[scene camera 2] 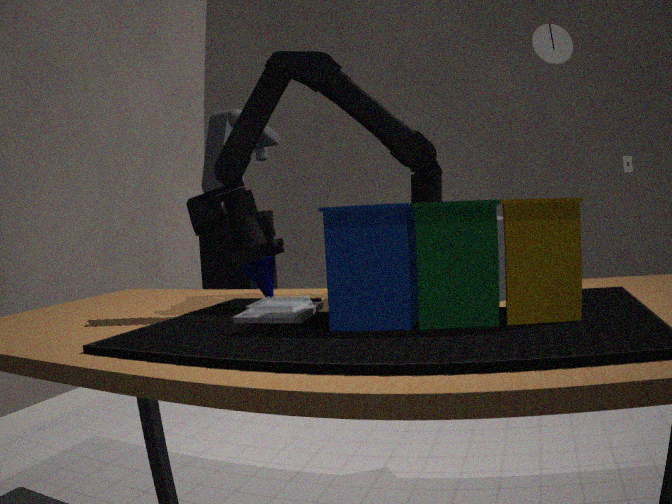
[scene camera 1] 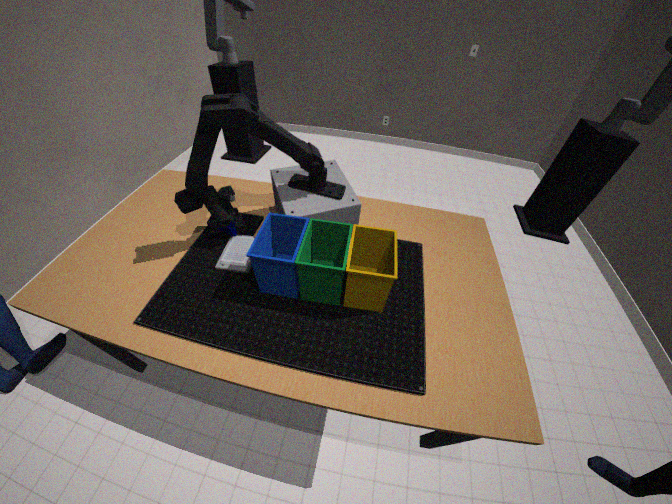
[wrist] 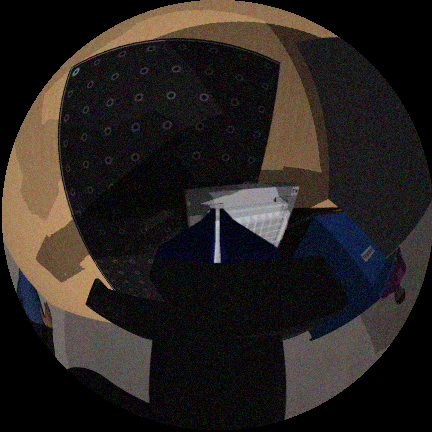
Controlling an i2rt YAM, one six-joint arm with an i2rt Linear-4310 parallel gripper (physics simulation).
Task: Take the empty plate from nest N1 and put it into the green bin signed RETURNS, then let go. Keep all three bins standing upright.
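Places are measured from the arm's base along level axes (x back, y up, z left), in metres.
Pixels of known places: gripper, fingertip midpoint: (scene camera 2: 270,298) (scene camera 1: 235,235) (wrist: 217,214); arm's base, link origin: (scene camera 1: 317,187).
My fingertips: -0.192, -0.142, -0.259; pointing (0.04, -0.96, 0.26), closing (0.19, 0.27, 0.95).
Ahead of a thing's pixels: the offset from my fingertips to its top centre, as dx, dy, dz. Level surfaces: height alone.
The pale ribbed plate @[-0.058, +0.005, +0.047] (scene camera 1: 238,248) (scene camera 2: 287,303) (wrist: 265,226) lies flat in its grey nest (scene camera 1: 224,266) (scene camera 2: 254,319) (wrist: 195,197), left of the bins. My gripper (scene camera 1: 232,230) (scene camera 2: 269,295) (wrist: 217,214) is shut with nothing between its blue fingers. Its tips are at the plate's back part, on or just above it; contact cannot be told. In the wrist view the fingers hide part of the plate. The green bin @[-0.082, +0.158, +0.372] (scene camera 1: 321,287) (scene camera 2: 457,265) stands upright between the blue bin @[-0.095, +0.158, +0.241] (scene camera 1: 276,277) (scene camera 2: 369,268) (wrist: 350,242) and the yellow bin @[-0.068, +0.158, +0.504] (scene camera 1: 368,292) (scene camera 2: 542,260). Its sign does not show.
The bins stand in a close row on the black mat @[dy -0.022] (scene camera 1: 282,336) (scene camera 2: 379,359) (wrist: 120,117), on the wooden table @[dy -0.035] (scene camera 1: 466,325) (scene camera 2: 379,385). The blue bin is right beside the nest. The arm's grey base box (scene camera 1: 320,207) stands behind the bins.
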